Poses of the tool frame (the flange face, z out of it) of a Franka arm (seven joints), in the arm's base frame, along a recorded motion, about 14 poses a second.
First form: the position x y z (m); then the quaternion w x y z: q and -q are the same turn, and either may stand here.
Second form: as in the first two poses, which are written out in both.
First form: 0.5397 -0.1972 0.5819 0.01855 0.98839 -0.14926 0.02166
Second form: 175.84 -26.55 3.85 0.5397 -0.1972 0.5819
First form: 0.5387 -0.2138 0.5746 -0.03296 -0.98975 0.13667 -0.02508
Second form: 174.51 -24.10 4.42 0.5387 -0.2138 0.5746
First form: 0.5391 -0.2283 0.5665 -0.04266 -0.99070 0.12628 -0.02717
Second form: 173.64 -22.13 4.76 0.5391 -0.2283 0.5665
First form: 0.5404 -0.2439 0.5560 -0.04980 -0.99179 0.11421 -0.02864
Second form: 173.08 -19.93 5.00 0.5404 -0.2439 0.5560
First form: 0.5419 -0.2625 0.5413 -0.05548 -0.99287 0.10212 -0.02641
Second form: 172.67 -17.76 4.59 0.5419 -0.2625 0.5413
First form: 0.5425 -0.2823 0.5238 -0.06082 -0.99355 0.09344 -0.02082
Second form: 172.23 -16.20 3.61 0.5425 -0.2823 0.5238
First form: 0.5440 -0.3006 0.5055 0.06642 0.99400 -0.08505 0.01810
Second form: 171.73 -14.69 3.13 0.5440 -0.3006 0.5055
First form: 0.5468 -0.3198 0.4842 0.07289 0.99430 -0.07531 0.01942
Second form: 171.12 -12.96 3.34 0.5468 -0.3198 0.4842
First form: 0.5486 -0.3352 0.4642 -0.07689 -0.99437 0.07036 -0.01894
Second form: 170.72 -12.08 3.25 0.5486 -0.3352 0.4642
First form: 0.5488 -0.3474 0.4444 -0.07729 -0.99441 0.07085 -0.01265
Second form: 170.69 -12.16 2.17 0.5488 -0.3474 0.4444
